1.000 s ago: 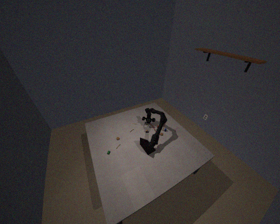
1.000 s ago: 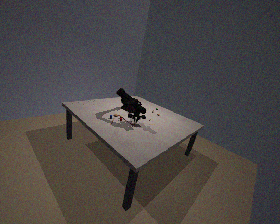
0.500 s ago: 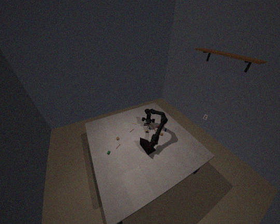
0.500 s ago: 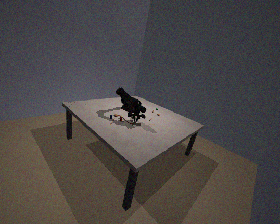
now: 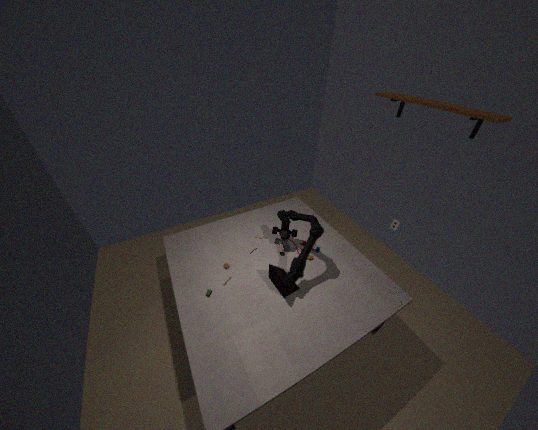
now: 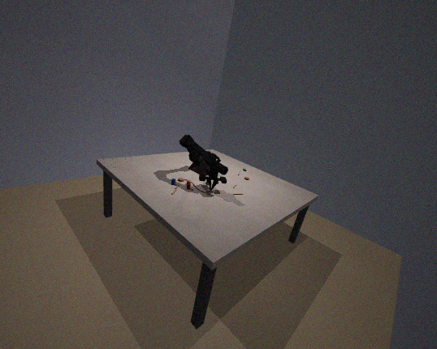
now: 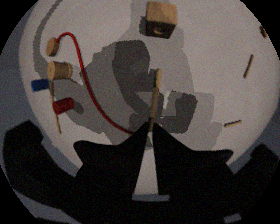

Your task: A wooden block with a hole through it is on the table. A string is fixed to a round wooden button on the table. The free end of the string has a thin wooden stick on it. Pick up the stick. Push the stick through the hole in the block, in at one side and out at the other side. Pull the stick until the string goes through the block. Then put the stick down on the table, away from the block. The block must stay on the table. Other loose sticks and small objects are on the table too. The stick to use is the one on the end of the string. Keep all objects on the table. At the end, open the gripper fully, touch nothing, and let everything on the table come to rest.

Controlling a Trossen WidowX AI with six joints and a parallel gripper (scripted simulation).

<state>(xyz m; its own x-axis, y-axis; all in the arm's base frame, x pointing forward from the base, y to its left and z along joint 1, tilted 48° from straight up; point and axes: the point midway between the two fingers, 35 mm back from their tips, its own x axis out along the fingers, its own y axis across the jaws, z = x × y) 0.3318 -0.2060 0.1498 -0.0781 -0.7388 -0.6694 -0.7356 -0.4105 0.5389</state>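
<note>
Right now my gripper tip is 9 cm past the wooden block and 9 cm to the right of it. From my gripper tip the other things lie so: red object (12 cm behind, 10 cm to the right); then button (25 cm behind, 4 cm to the right, 1 cm below); then thin wooden stick (1 cm behind, 1 cm to the left).
</note>
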